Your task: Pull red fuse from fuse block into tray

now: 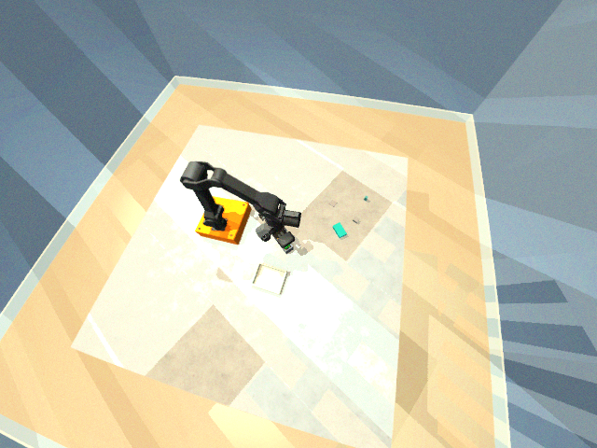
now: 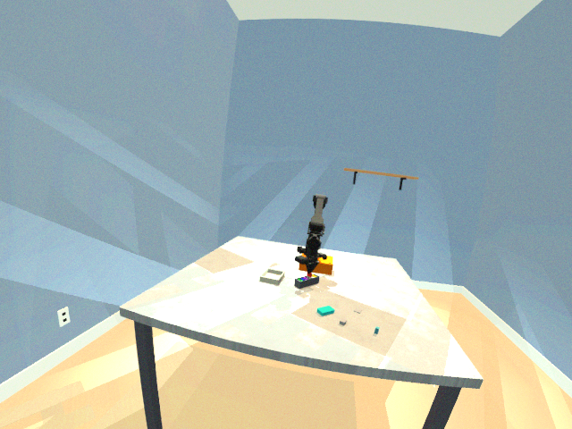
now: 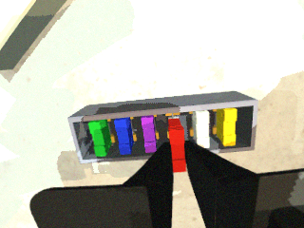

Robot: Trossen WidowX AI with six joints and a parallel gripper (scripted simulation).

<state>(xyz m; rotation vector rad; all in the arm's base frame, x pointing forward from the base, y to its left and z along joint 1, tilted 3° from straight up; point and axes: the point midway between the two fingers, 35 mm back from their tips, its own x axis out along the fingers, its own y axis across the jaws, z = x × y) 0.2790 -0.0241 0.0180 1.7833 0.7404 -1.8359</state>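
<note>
Now: the pale square tray 19 cm to the right of my gripper tip, 6 cm below it and 2 cm behind it. The rest, counted from my gripper tip: grey piece 36 cm ahead, 12 cm to the left, 5 cm below; then red fuse 1 cm below; then cyan block 28 cm ahead, 6 cm to the left, 5 cm below.
</note>
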